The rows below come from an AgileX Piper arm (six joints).
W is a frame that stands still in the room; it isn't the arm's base.
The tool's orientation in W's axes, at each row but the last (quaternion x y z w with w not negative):
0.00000, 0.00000, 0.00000, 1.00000
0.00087, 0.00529, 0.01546, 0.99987
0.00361, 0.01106, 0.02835, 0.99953
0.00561, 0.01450, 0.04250, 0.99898
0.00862, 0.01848, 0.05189, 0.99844
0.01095, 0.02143, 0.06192, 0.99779
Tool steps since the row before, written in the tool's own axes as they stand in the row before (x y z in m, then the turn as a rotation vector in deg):
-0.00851, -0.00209, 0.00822, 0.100, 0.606, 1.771
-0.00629, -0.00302, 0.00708, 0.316, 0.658, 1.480
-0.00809, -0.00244, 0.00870, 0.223, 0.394, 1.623
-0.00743, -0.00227, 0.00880, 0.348, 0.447, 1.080
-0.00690, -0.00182, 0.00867, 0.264, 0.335, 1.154
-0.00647, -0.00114, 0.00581, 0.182, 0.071, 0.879
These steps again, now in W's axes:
-0.00851, -0.00209, 0.00822, 0.100, 0.606, 1.771
-0.00612, -0.00322, 0.00714, 0.311, 0.665, 1.478
-0.00774, -0.00295, 0.00886, 0.237, 0.395, 1.621
-0.00695, -0.00298, 0.00898, 0.341, 0.464, 1.075
-0.00634, -0.00266, 0.00888, 0.271, 0.343, 1.150
-0.00602, -0.00205, 0.00604, 0.210, 0.076, 0.872

